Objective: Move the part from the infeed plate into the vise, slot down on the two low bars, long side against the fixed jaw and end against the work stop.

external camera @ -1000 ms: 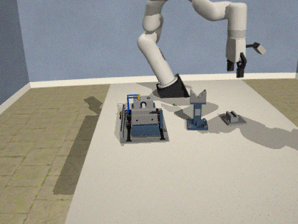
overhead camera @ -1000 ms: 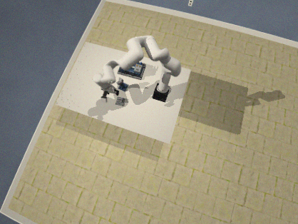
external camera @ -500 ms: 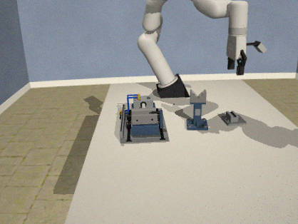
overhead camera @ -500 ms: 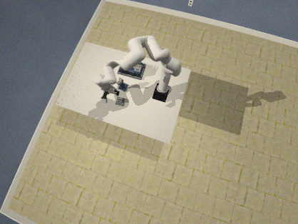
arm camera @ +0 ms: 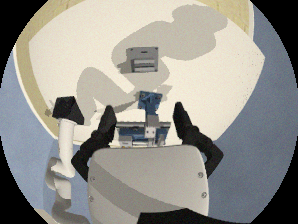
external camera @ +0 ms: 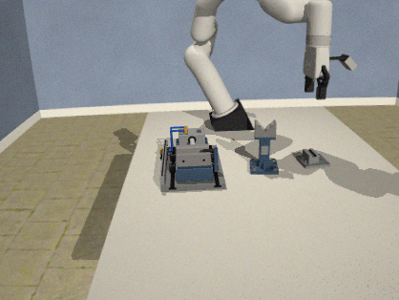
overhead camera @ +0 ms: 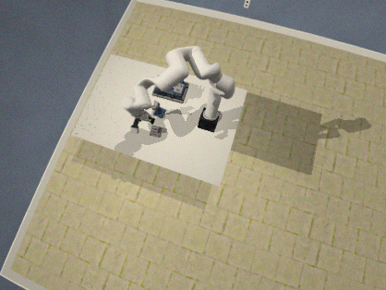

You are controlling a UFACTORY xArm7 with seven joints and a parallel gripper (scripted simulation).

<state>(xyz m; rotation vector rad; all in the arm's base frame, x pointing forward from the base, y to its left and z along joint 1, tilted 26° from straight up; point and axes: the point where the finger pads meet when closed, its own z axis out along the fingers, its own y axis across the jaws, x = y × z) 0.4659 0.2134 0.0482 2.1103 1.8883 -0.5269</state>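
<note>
My hand is 21 cm above the part. From my hand the other things lie so: V-block post 18 cm below, 17 cm to the right; air cylinder 38 cm to the right, 16 cm below, 15 cm behind; infeed plate 24 cm below, 1 cm to the left.
</note>
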